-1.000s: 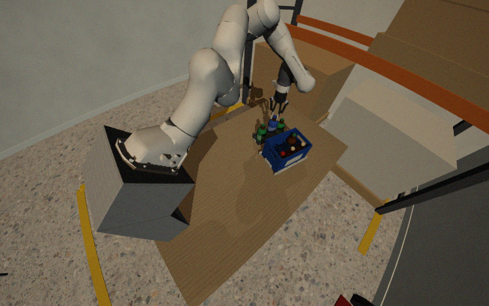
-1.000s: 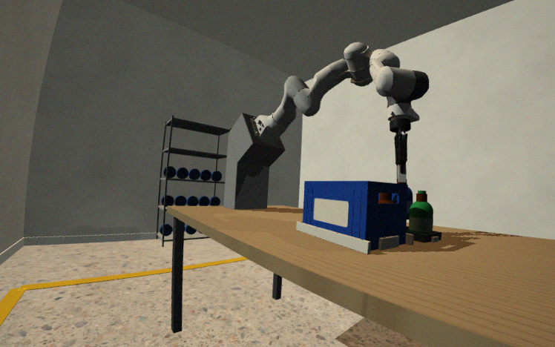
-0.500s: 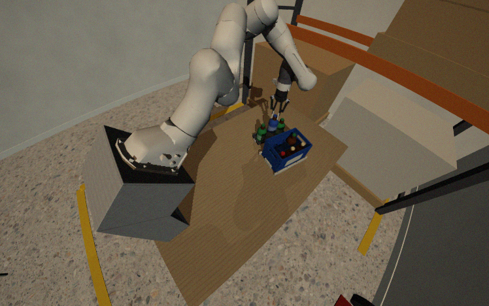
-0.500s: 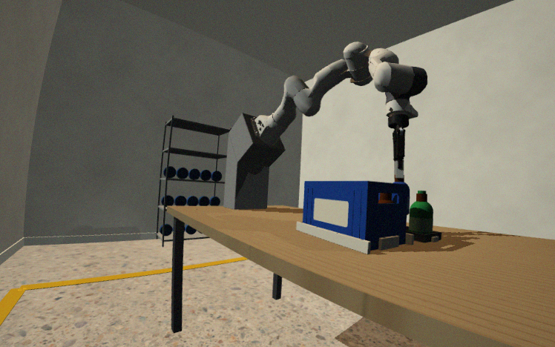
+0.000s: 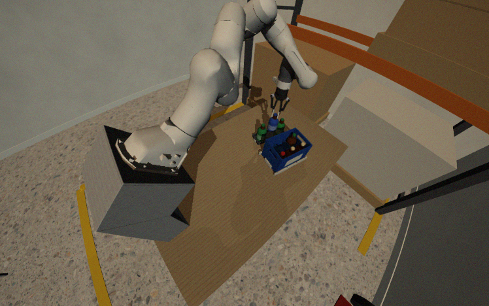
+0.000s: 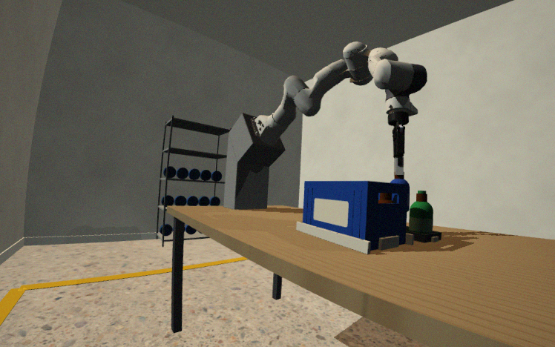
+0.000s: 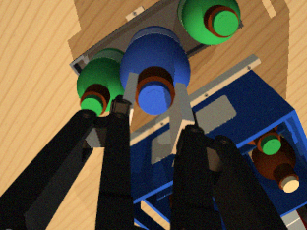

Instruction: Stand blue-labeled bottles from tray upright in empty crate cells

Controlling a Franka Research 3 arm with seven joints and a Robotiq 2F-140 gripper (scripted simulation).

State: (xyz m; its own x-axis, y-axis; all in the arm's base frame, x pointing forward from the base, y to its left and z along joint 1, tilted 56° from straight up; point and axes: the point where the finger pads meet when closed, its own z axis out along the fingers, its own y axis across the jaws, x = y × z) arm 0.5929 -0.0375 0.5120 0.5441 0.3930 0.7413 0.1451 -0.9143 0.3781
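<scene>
Right now my hand is 9 cm above the blue-labeled bottle. Round my hand: dark tray 23 cm below; crate 12 cm behind, 19 cm to the right, 16 cm below.
</scene>
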